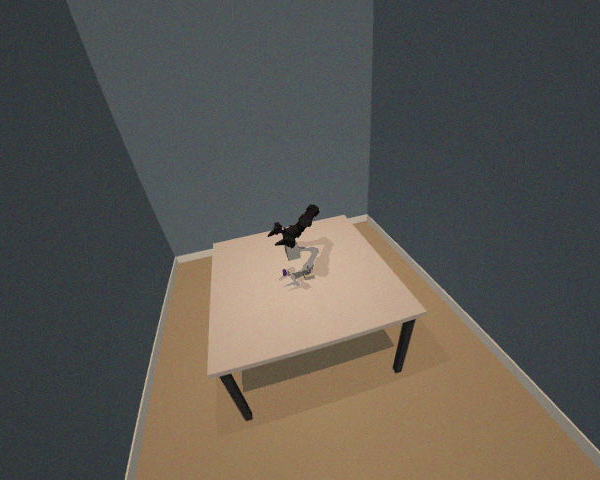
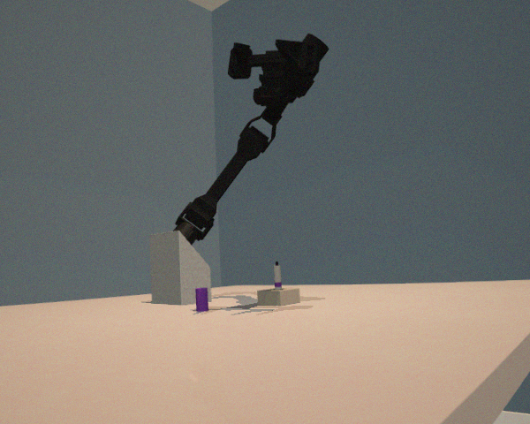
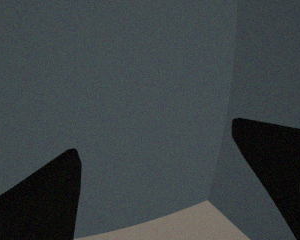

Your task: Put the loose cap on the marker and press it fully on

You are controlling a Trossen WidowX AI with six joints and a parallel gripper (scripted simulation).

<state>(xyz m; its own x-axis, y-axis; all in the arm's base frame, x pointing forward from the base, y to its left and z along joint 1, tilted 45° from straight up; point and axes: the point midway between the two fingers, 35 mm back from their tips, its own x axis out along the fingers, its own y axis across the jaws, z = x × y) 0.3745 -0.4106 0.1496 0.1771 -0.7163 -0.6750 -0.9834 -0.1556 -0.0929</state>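
Right now the purple cap is 46 cm below my gripper tip, 24 cm behind it and 10 cm to the left of it. The rest, counted from my gripper tip: grey holder block: 47 cm below, 25 cm to the left, 14 cm behind.
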